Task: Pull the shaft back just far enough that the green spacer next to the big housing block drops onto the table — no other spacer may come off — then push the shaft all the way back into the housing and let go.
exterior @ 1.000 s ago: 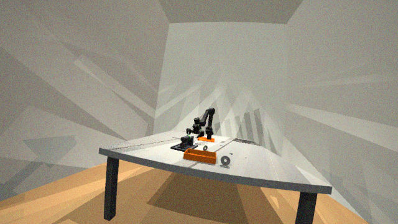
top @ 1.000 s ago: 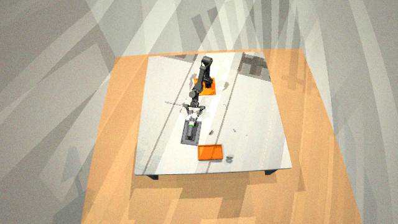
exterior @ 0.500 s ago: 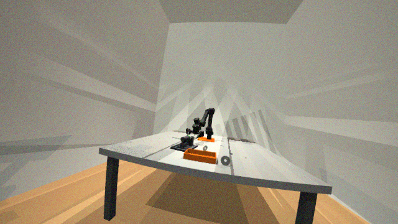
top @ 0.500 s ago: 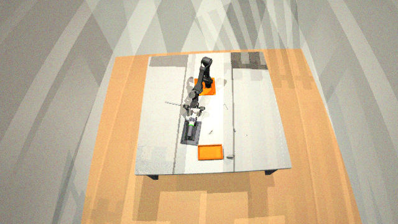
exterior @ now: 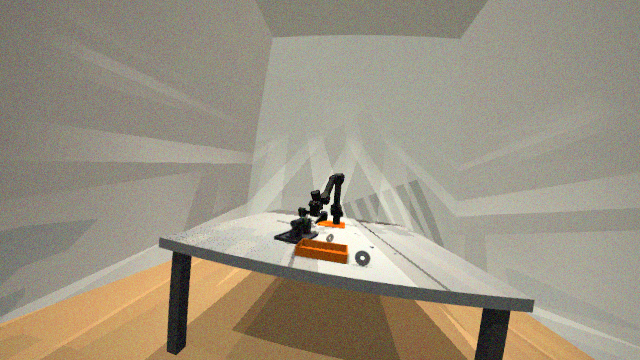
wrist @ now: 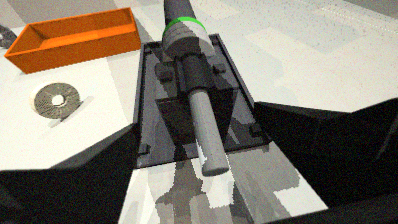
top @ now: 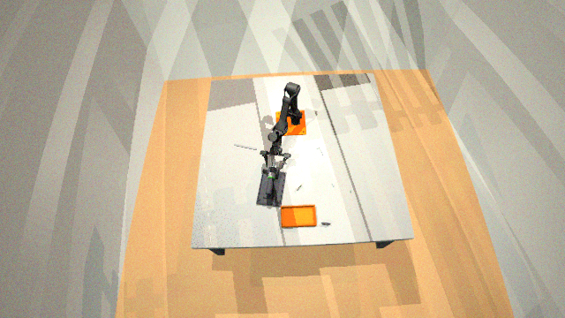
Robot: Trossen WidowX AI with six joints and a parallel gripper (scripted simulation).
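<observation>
Now: gripper tip 3 cm short of the grey shaft, 2 cm below it and 1 cm to the left of it. Round my gripper tip: grey spacer (5 cm ahead, 2 cm above, 1 cm to the right); green spacer (8 cm ahead, 2 cm to the right, 2 cm above); baseplate (11 cm ahead, 2 cm to the right, 2 cm below).
</observation>
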